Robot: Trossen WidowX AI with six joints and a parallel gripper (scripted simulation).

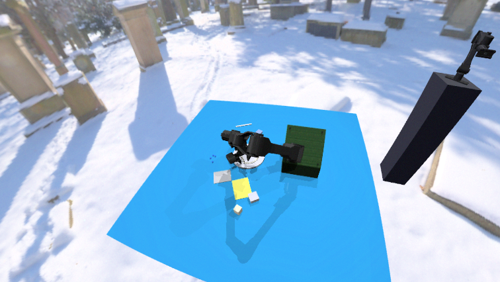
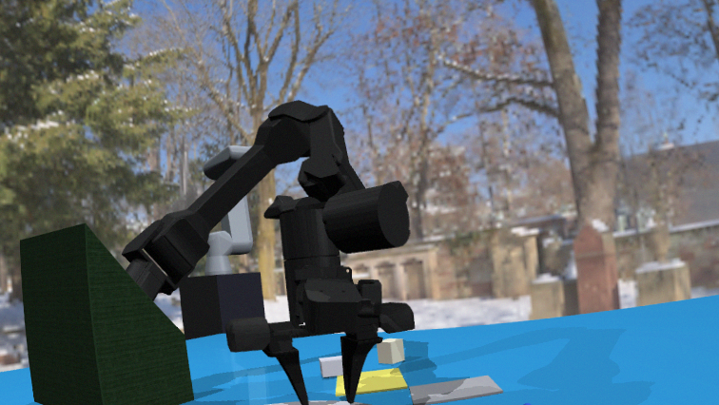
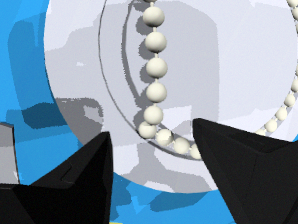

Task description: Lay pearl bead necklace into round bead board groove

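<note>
Now: gripper tip 60 mm to the left of the round white bead board and 10 mm above it. Round my gripper tip: yellow tile 160 mm to the left, 50 mm behind, 20 mm below; red object 170 mm to the right, 110 mm ahead, 10 mm below; grey tile 120 mm to the left, 90 mm ahead, 20 mm below.
</note>
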